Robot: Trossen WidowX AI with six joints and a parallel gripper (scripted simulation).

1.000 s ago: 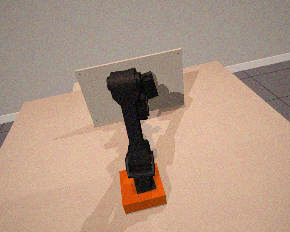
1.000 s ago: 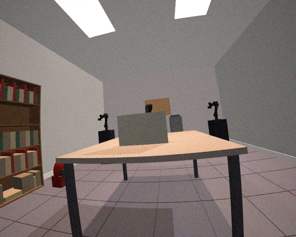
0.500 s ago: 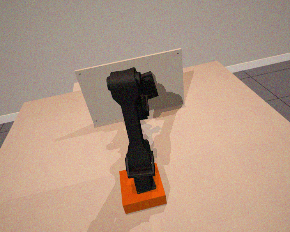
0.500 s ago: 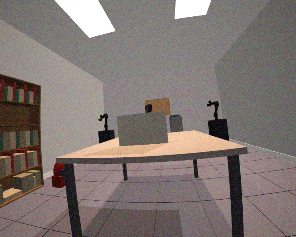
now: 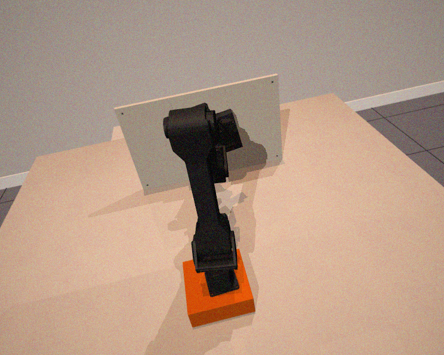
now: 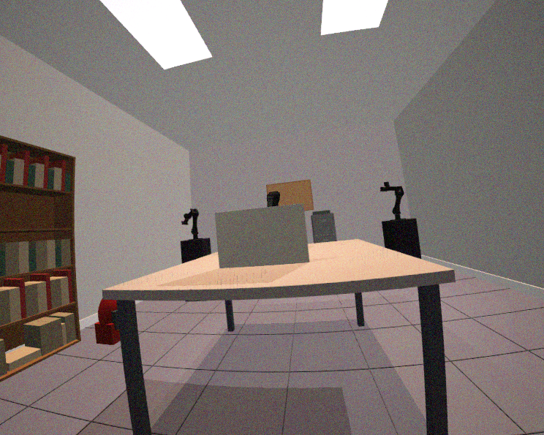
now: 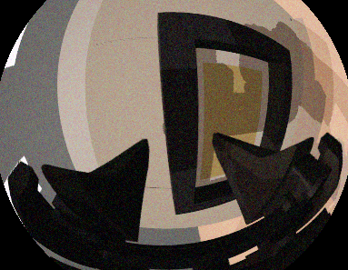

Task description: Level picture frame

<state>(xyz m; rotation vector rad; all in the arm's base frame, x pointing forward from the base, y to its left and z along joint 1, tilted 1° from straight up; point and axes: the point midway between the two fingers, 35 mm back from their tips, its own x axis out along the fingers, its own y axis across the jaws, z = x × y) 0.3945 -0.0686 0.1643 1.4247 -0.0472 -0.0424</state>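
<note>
The picture frame is 5 cm below my gripper tip and 1 cm to the right of it. From my gripper tip the other things lie so: wall board 6 cm below, 2 cm ahead.
</note>
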